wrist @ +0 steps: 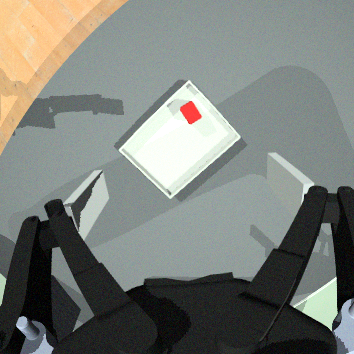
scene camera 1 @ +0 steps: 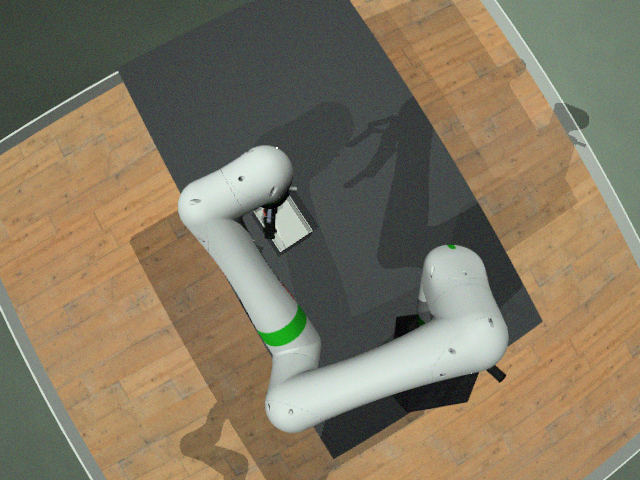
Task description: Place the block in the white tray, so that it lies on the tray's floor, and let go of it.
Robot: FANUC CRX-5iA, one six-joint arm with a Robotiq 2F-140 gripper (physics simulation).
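Places are measured from the arm's base along level axes (x ahead, y left, z up), in millimetres.
Pixels of known places: gripper, fingertip midpoint: (wrist: 185, 175).
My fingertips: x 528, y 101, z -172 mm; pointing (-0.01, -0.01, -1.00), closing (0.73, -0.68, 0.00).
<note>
Ahead of a thing's pixels: the offset from my fingertips to its top centre. Level surfaces: height alone.
The red block {dx +31, dy +12, dz -191 mm} (wrist: 191, 112) lies inside the white tray {dx -21, dy -8, dz -205 mm} (scene camera 1: 295, 224) (wrist: 162, 150), on the tray's floor near its far corner in the wrist view. In scene camera 1 a small bit of red shows beside the gripper, over the tray. My gripper (scene camera 1: 269, 235) (wrist: 185, 175) is open and empty, with its two finger pads wide apart. It is above the tray and apart from the block. In scene camera 1 the arm and gripper hide part of the tray and most of the block.
The tray stands on a dark grey mat {dz -225 mm} (scene camera 1: 217, 103) (wrist: 250, 40), with wooden flooring (scene camera 1: 77, 206) (wrist: 40, 35) around it. A black box-like base (scene camera 1: 439, 395) stands under the arm at the lower right in scene camera 1. Arm shadows fall across the mat.
</note>
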